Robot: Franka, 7 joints.
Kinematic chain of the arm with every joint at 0, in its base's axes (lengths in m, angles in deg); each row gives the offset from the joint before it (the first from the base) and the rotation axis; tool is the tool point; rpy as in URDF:
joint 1: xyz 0 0 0.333 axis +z
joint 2: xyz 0 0 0 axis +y
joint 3: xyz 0 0 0.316 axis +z
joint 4: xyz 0.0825 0 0 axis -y
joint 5: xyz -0.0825 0 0.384 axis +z
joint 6: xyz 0 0 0 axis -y
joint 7: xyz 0.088 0 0 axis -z
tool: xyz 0 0 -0.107 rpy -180 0 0
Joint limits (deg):
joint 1: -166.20..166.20
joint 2: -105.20..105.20
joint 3: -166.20..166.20
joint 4: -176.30..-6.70
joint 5: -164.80..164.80
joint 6: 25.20..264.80
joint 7: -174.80..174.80
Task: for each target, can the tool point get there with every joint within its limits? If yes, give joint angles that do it. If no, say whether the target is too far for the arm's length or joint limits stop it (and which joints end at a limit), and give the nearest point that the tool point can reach.
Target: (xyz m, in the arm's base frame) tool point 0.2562 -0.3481 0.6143
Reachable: yes | joints -70.28 -27.52 21.94 -125.96 120.39 177.05 -68.98
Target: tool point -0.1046 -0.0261 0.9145
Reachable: yes | joints 114.20 -66.16 1.11 -105.60 -119.38 192.92 81.87
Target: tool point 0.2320 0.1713 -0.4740
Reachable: no: joint limits stop it (at a limit: joint 2) | nearest point 0.2313 0.1708 -0.3608 | short by 0.113 m
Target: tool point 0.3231 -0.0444 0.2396
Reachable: yes | joints 68.93 -10.20 -87.39 -150.10 26.09 96.37 65.52
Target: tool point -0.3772 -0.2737 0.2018
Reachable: yes | joints 138.37 41.72 68.65 -141.65 -42.61 149.63 -137.60
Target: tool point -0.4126 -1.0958 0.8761
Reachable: no: too far | nearest point -0.2742 -0.7283 0.6940 | short by 0.433 m
